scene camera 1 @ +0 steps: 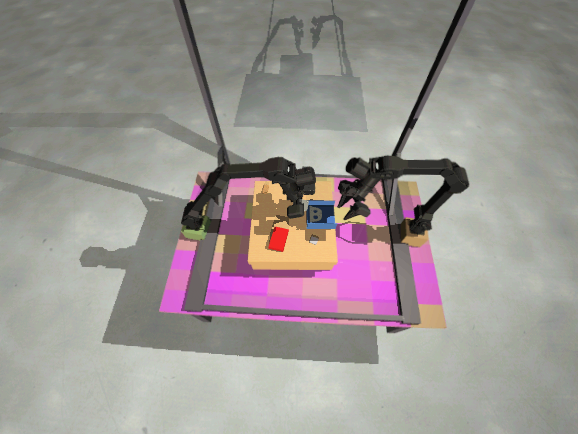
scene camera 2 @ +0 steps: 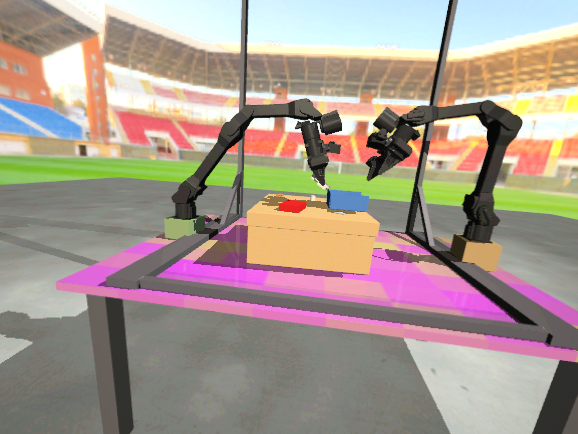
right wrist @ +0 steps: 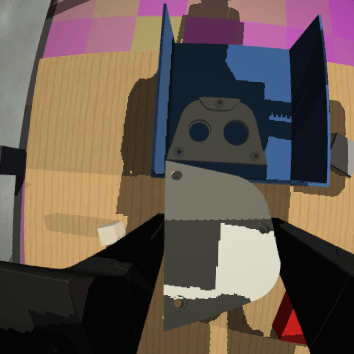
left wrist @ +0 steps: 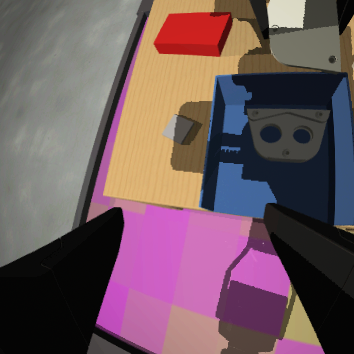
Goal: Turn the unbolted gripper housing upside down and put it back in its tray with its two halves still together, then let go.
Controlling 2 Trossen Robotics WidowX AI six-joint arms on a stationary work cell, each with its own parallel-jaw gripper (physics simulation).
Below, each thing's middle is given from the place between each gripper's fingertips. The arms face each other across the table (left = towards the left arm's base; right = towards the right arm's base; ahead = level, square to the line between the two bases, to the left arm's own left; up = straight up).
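Scene:
My right hand: 12 cm short of the red block (left wrist: 179, 34), 6 cm above it, 9 cm to the left of it. Counted from my right hand: olive base (scene camera 2: 175, 228), barely ahead, far to the right, a good way below; wooden block (scene camera 2: 316, 238), 15 cm below, 3 cm to the right, 2 cm ahead; blue tray (scene camera 2: 336, 199), 8 cm to the left, 5 cm below, 1 cm ahead. By its middle, the red block is nearer to my right hand than to my left hand.
Counted from my left hand: red block, 240 mm to the right, 100 mm below, 70 mm ahead; tan base (scene camera 2: 485, 255), 380 mm to the left, 230 mm below, 40 mm behind; wooden block, 190 mm to the right, 190 mm below, 40 mm behind; blue tray, 90 mm below, 70 mm to the right, 40 mm behind.

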